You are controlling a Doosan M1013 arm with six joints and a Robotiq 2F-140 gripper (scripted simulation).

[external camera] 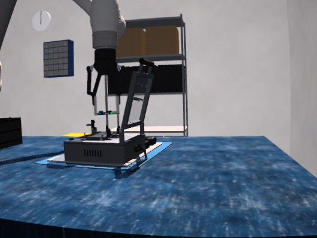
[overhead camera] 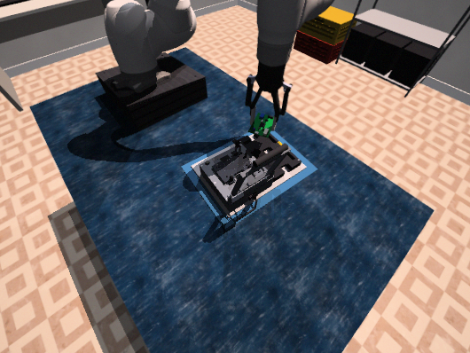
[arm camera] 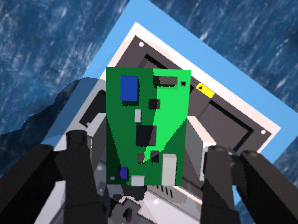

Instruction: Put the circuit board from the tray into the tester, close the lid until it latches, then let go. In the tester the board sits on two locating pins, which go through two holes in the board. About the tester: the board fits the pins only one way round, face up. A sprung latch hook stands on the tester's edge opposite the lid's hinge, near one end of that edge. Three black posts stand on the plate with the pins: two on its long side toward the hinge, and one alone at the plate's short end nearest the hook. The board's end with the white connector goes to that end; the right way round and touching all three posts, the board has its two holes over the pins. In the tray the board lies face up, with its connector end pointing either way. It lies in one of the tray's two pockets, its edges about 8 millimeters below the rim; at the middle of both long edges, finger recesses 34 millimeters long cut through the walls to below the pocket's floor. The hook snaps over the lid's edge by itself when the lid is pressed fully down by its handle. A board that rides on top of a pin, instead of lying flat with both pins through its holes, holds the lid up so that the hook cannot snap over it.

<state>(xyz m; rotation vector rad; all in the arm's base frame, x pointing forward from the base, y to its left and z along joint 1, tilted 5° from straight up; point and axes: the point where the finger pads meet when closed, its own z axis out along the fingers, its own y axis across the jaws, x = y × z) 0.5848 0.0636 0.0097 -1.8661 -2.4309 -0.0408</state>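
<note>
Right now the green circuit board is 2 cm below my hand. The rest, counted from my hand: latch hook 4 cm behind, 11 cm to the right, 5 cm below; tester lid 12 cm ahead, 22 cm to the right, 4 cm above; tester plate 1 cm ahead, 18 cm to the right, 7 cm below.
</note>
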